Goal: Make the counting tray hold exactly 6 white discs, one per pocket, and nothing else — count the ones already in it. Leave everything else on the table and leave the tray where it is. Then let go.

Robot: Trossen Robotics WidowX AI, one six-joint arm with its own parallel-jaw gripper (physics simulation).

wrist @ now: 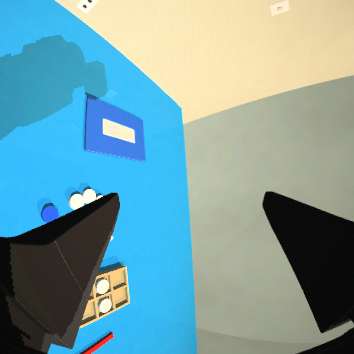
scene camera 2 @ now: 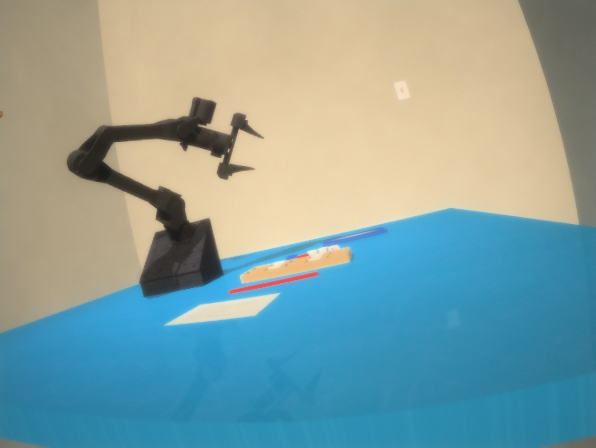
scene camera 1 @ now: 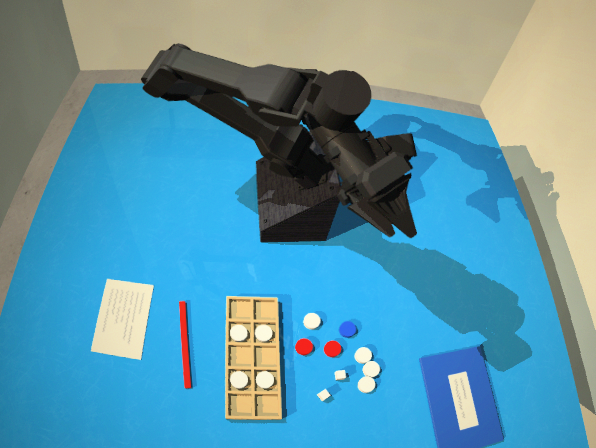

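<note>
The wooden counting tray (scene camera 1: 253,356) (scene camera 2: 300,269) (wrist: 119,286) has two columns and five rows of pockets. In scene camera 1, white discs (scene camera 1: 239,332) (scene camera 1: 264,332) sit in both second-row pockets from the top, and white discs (scene camera 1: 239,379) (scene camera 1: 265,379) in both fourth-row pockets; the other rows are empty. Right of the tray lie a loose white disc (scene camera 1: 312,321) near its upper part, and three more white discs (scene camera 1: 363,355) (scene camera 1: 371,369) (scene camera 1: 366,384) farther right, close together. My gripper (scene camera 1: 402,234) (scene camera 2: 258,153) (wrist: 193,199) is open and empty, high above the table, away from the tray.
Right of the tray lie red discs (scene camera 1: 304,346) (scene camera 1: 332,348), a blue disc (scene camera 1: 348,329) (wrist: 50,213) and small white cubes (scene camera 1: 340,375) (scene camera 1: 324,395). A blue book (scene camera 1: 435,390) (wrist: 95,127) lies at far right. A red bar (scene camera 1: 185,345) (scene camera 2: 274,283) and a paper sheet (scene camera 1: 122,320) (scene camera 2: 222,309) lie left.
</note>
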